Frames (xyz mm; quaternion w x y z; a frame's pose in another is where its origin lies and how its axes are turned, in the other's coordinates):
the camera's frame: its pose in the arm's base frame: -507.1 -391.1 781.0 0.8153 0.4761 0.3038 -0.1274
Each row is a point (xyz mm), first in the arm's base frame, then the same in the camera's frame.
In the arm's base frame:
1: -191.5 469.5 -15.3
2: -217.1 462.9 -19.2
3: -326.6 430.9 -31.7
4: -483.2 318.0 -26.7
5: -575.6 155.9 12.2
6: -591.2 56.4 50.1
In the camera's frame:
1: 808.4 42.8 -905.0
2: 790.2 23.9 -910.3
3: 709.6 -55.7 -928.5
4: 574.7 -188.1 -888.9
5: 465.1 -290.2 -771.0
6: 421.4 -322.6 -678.1

